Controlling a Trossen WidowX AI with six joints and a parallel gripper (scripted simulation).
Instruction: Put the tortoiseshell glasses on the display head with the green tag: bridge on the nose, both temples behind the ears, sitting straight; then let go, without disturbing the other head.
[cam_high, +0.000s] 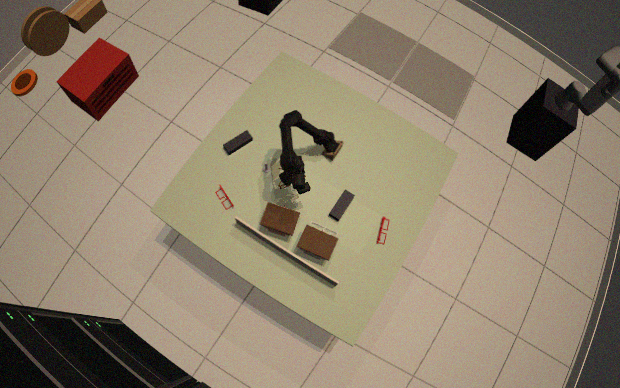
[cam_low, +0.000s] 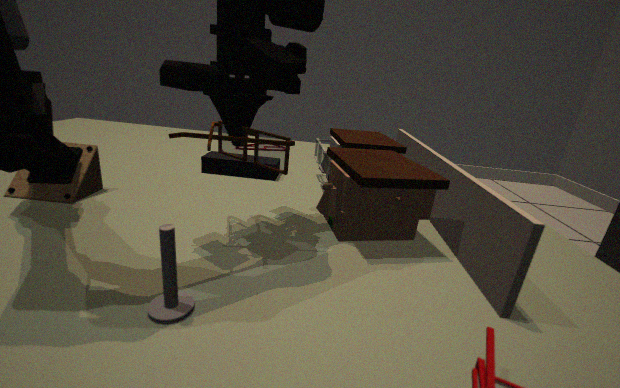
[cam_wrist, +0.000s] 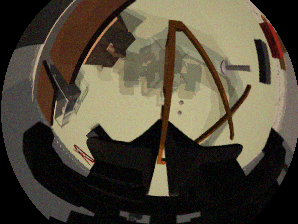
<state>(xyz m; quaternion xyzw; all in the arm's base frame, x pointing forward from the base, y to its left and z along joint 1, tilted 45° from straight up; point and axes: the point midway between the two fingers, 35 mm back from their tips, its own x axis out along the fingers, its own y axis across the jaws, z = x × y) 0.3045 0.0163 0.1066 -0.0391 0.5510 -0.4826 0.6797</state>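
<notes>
Right now the round foot is 20 mm behind my gripper tip, 190 mm to the right of it and 90 mm below it. From my gripper tip the other things lie so: display head 180 mm ahead, 20 mm to the left, 60 mm below; then long upright board 330 mm ahead, 120 mm to the left, 60 mm below.
</notes>
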